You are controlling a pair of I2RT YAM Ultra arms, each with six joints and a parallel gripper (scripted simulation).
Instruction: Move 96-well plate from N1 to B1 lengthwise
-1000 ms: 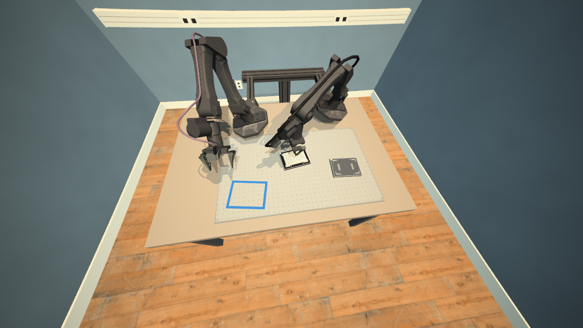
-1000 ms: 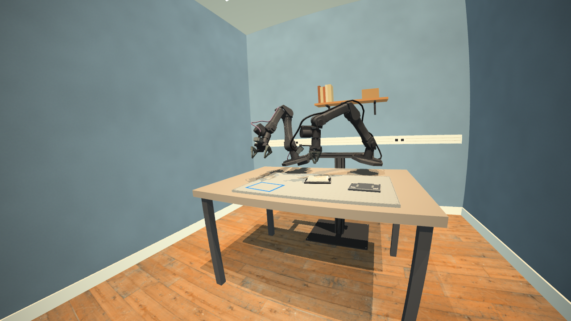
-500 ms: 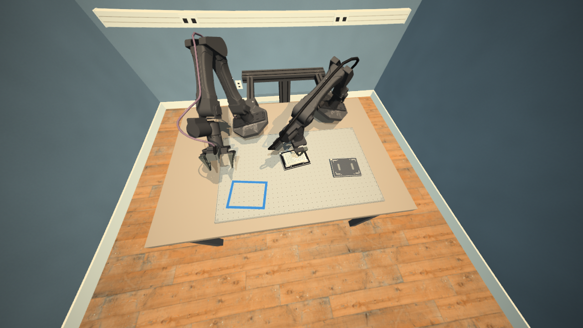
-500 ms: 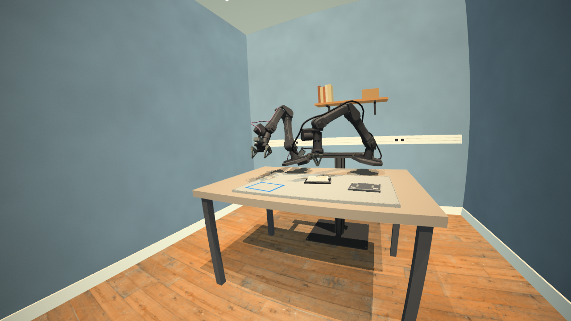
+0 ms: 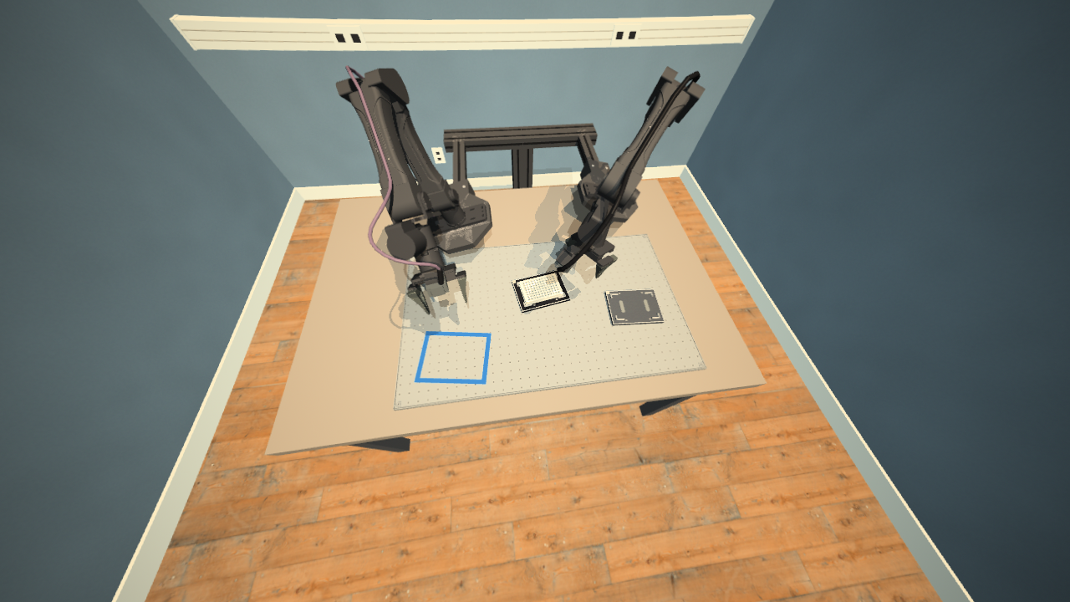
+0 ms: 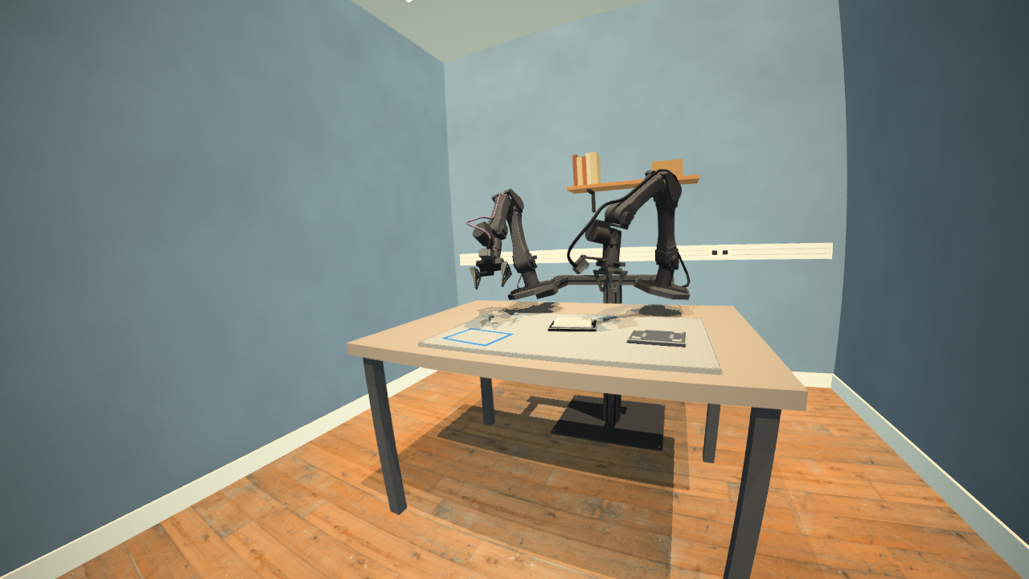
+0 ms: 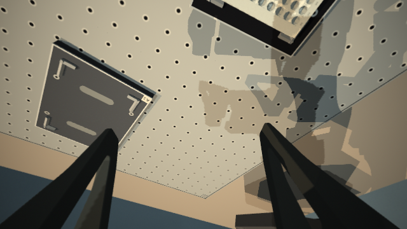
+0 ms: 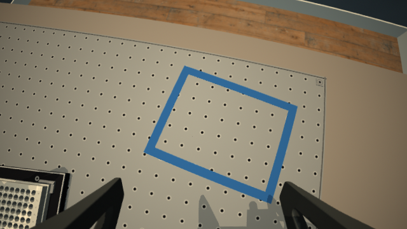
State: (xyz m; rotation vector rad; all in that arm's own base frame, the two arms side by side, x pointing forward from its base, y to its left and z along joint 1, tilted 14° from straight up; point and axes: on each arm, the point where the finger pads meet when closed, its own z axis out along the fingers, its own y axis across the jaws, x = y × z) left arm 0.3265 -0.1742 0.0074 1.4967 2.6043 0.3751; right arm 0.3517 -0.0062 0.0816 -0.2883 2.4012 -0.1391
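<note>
My right gripper is now 28 cm to the right of the 96-well plate, 14 cm above it and 8 cm past it. Round my right hand: black plate nest (28 cm to the left, 16 cm below, 8 cm behind).
</note>
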